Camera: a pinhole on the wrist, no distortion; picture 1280 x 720 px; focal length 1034.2 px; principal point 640.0 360.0 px. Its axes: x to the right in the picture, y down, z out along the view. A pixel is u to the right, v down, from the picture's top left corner.
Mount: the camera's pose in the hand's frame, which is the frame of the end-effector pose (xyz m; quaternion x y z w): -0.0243 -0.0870 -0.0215 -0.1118 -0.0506 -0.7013 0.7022
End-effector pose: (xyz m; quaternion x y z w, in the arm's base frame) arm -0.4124 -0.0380 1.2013 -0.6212 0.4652 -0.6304 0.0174
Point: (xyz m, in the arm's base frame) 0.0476 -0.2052 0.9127
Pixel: outside the picture
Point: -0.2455 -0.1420 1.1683
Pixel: 547.6 376.5
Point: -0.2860 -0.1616 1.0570
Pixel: 147.3 107.3
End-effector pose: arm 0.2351 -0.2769 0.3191 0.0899 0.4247 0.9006 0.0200
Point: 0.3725 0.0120 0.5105
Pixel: 730.7 132.6
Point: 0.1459 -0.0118 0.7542
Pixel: 388.9 668.8
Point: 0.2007 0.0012 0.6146
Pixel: 554.6 583.2
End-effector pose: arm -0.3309 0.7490 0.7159 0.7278 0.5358 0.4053 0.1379
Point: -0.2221 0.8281 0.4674
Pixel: 999.7 249.3
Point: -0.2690 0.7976 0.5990
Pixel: 644.4 415.4
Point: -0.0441 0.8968 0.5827
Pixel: 501.1 611.4
